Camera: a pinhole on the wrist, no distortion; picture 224 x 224 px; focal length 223.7 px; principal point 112.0 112.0 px. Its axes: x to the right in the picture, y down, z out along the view. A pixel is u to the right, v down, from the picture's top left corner.
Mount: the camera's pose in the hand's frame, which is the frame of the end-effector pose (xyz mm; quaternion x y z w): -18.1 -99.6 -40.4 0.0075 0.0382 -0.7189 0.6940
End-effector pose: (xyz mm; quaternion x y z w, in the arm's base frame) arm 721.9 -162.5 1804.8 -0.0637 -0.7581 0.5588 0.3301
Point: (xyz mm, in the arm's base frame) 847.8 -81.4 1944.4
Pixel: behind the camera
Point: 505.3 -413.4 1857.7
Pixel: 84 159
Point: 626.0 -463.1 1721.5
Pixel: 41 45
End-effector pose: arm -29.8 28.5 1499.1 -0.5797 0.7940 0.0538 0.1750
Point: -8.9 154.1 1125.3
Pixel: 9 113
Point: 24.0 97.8 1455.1
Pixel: outside the picture
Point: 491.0 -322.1 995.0
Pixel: outside the picture
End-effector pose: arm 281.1 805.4 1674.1 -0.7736 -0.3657 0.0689 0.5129
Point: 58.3 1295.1 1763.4
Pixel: 180 193
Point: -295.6 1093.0 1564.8
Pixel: 160 10
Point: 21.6 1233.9 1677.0
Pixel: 150 151
